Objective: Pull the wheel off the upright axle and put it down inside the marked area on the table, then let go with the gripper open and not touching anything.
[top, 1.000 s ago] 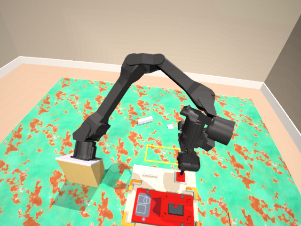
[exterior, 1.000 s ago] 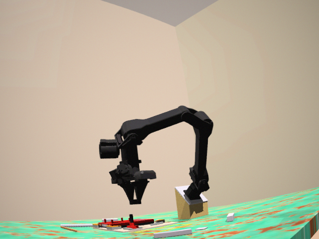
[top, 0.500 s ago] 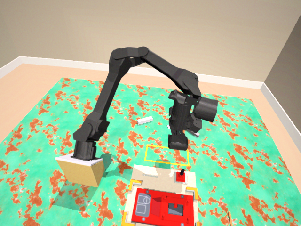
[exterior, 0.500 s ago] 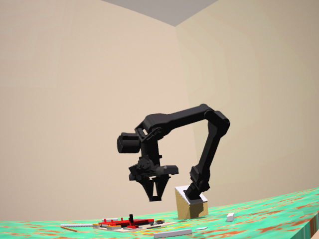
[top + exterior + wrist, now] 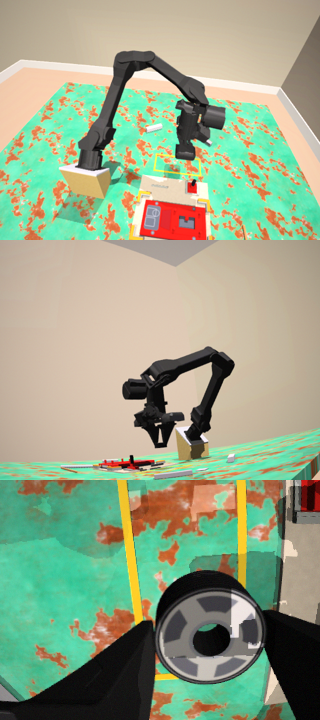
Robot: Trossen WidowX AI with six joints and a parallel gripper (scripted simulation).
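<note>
The black upright axle lies 6 cm ahead of my gripper tip, 9 cm to the right of it and 6 cm below it. The rest, counted from my gripper tip: grey bar: 9 cm ahead, 17 cm to the left, 8 cm below; wheel: right at my gripper tip.
</note>
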